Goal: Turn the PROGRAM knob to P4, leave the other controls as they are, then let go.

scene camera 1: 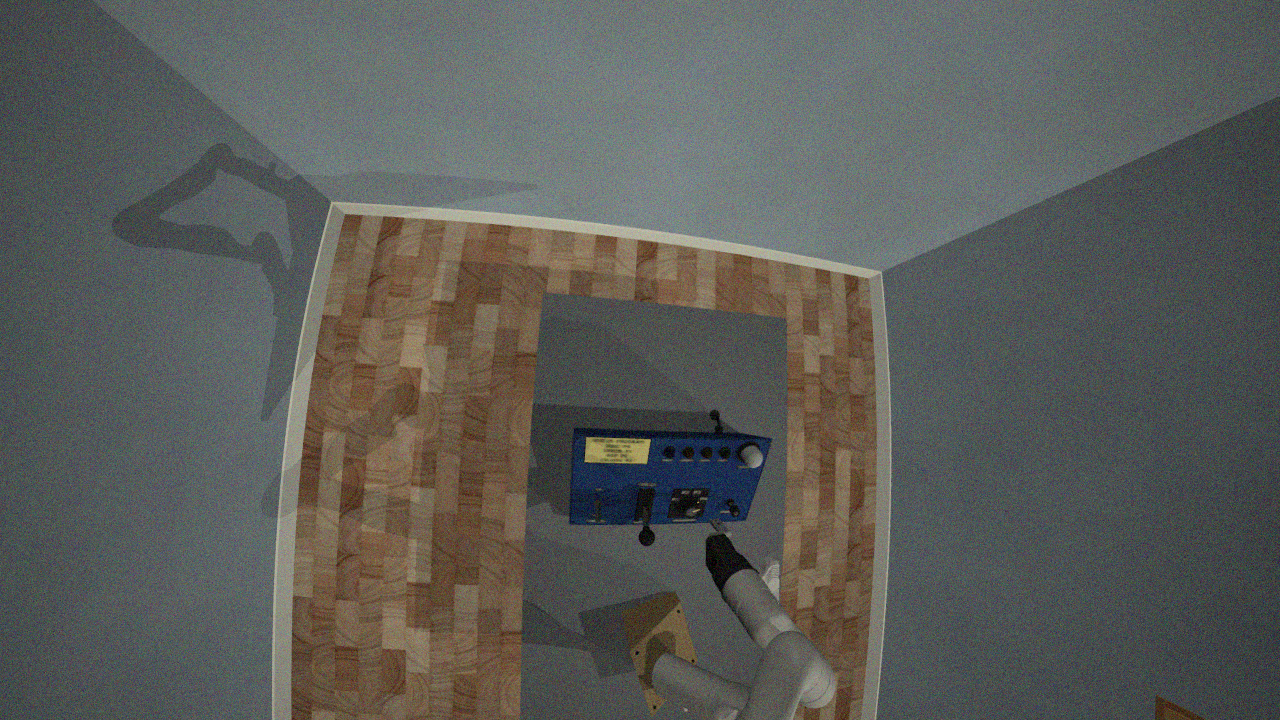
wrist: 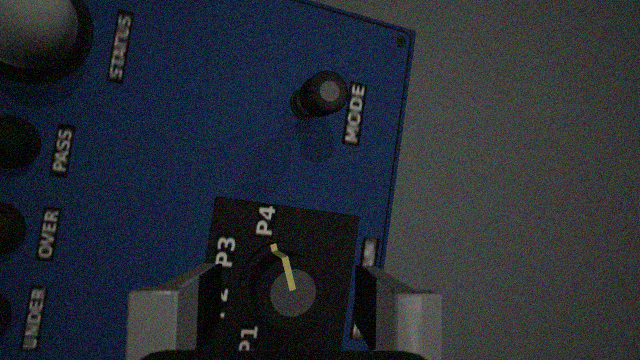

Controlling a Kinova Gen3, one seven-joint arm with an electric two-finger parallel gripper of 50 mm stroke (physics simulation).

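Pixels of known places: gripper, fingertip midpoint: (scene camera 1: 714, 531) (wrist: 288, 293); arm's base at its link origin: (scene camera 1: 664, 671).
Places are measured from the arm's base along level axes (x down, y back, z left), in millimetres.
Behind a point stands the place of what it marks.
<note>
The round black PROGRAM knob (scene camera 1: 690, 508) @[x -5, y -438, z -66 mm] (wrist: 295, 302) @[x 1, y -425, z -65 mm] sits on a dark square plate (wrist: 330, 240) @[x 42, y -411, z -101 mm] on the blue control panel (scene camera 1: 617, 501) @[x 26, y -458, z 118 mm] (wrist: 165, 165) @[x -7, y -511, z -140 mm]. Its yellow pointer line (wrist: 288, 272) @[x -3, y -430, z -83 mm] points toward the P4 label (wrist: 265, 220) @[x 20, y -452, z -111 mm]. The P3 label (wrist: 225, 251) @[x 10, y -474, z -90 mm] and P1 label (wrist: 248, 338) @[x 20, y -456, z -35 mm] show beside it; P2 is partly hidden by the left finger. My gripper (scene camera 1: 718, 526) @[x -101, y -411, z -90 mm] (wrist: 288, 293) @[x -101, y -411, z -90 mm] is open and empty, held back from the panel. In the wrist view its fingers stand apart on either side of the knob.
The MODE switch (scene camera 1: 733, 508) @[x -7, y -428, z -185 mm] (wrist: 322, 94) @[x -14, y -418, z -188 mm] stands near the knob. A white dome (scene camera 1: 750, 455) @[x -85, y -579, z -193 mm] (wrist: 40, 35) @[x -74, y -551, z -194 mm] and several dark round lamps are farther up the panel. A black-balled lever (scene camera 1: 646, 536) @[x -39, y -388, z 56 mm] sticks out left of the knob. A tan plate (scene camera 1: 673, 617) @[x 44, y -119, z -36 mm] lies below the panel.
</note>
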